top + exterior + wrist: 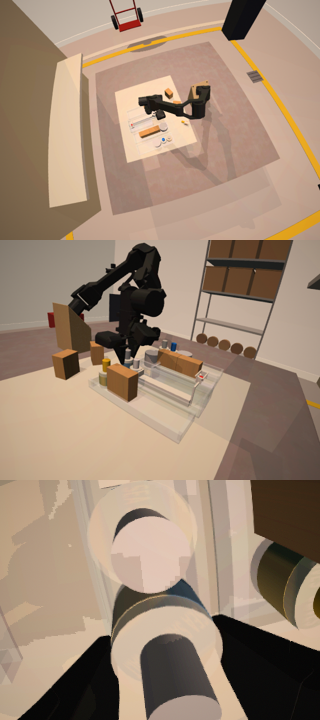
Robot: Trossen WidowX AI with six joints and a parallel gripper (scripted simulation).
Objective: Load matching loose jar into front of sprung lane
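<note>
My gripper tip is now 13 cm short of the sprung lane, 5 cm to the right of it and 3 cm above it. Round my gripper tip: pale pusher bar: 14 cm ahead, 5 cm to the left.
</note>
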